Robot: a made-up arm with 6 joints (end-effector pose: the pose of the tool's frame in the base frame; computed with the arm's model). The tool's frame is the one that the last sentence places.
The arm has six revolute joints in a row. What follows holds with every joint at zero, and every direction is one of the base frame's. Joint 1 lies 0.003 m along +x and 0.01 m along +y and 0.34 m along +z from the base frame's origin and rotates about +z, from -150.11 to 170.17 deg. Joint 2 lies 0.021 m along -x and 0.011 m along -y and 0.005 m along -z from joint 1 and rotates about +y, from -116.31 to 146.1 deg. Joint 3 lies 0.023 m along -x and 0.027 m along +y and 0.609 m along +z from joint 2 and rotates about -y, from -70.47 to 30.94 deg. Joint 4 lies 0.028 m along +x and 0.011 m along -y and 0.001 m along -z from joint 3 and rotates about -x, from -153.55 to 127.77 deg. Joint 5 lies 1.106 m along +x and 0.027 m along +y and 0.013 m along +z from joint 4 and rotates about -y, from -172.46 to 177.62 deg. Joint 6 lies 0.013 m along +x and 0.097 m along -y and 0.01 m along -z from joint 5 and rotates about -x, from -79.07 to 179.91 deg. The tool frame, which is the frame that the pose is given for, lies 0.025 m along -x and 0.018 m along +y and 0.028 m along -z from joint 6; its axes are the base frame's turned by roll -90, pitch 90 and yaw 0 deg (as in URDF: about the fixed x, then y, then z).
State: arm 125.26 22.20 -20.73 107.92 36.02 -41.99
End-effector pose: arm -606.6 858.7 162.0 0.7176 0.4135 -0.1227 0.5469
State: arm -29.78 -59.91 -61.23 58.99 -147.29 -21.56
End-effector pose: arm 507.9 -255.0 653.0 0.7022 0.6980 0.1279 0.0572
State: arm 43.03 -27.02 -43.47 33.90 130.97 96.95
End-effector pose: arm 644.3 517.2 606.9 -0.5609 -0.0076 -0.4304 0.7071
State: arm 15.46 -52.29 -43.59 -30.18 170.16 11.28
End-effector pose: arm 620.0 107.2 877.8 -0.2352 -0.3408 -0.5201 0.7470
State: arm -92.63 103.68 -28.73 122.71 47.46 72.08
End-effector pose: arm 46.6 145.2 -695.7 -0.8082 0.3681 0.4551 0.0645
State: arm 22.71 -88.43 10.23 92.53 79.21 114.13
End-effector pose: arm -833.7 -331.6 1446.8 0.2596 0.1441 -0.9424 0.1541
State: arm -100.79 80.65 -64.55 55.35 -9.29 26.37
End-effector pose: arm 8.1 332.7 -210.9 0.1134 0.2485 0.9609 0.0455
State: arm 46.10 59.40 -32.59 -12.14 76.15 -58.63
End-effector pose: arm 331.9 307.4 -474.2 -0.1773 0.2443 0.8582 0.4151
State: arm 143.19 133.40 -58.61 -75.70 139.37 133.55
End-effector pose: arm 550.4 -364.5 268.0 -0.3954 -0.1857 -0.8992 0.0237
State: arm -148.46 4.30 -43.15 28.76 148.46 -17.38
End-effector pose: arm -707.9 -405.4 122.6 -0.4881 0.6595 -0.4657 0.3316
